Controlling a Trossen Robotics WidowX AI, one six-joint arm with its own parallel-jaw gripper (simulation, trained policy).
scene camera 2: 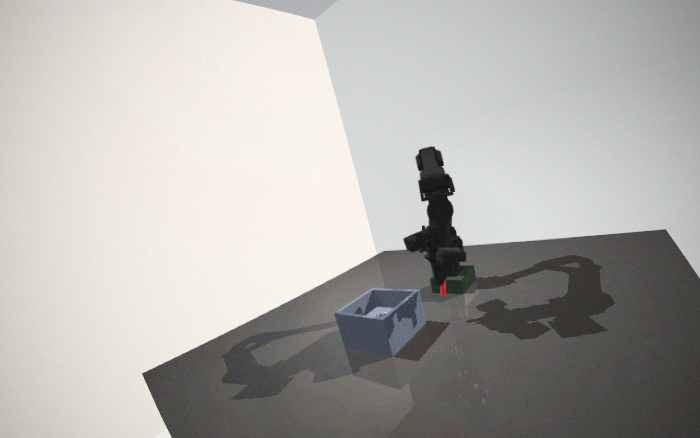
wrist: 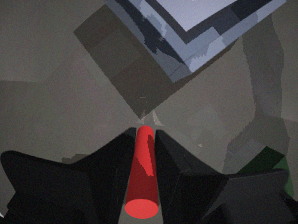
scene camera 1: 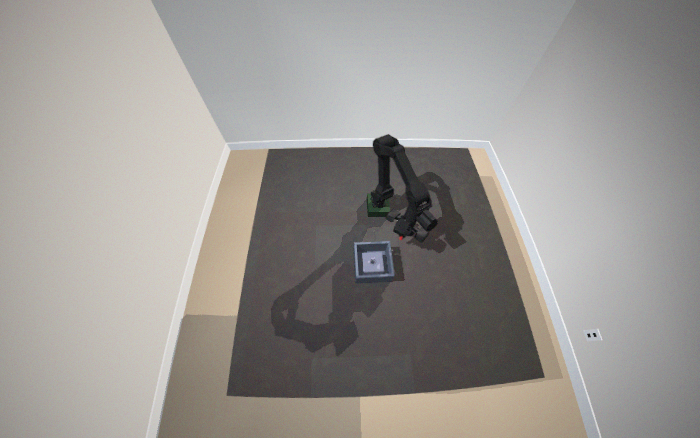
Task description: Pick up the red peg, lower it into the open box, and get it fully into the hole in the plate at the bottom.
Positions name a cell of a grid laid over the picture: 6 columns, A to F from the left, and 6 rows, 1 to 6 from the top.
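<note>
Here is my gripper (scene camera 2: D4), and the wrist view shows me the gripper (wrist: C4) too. I can see a blue-grey box (scene camera 2: D5), and from scene camera 1 I see that box (scene camera 1: D4) as well. A red peg (wrist: C6) is there too.
</note>
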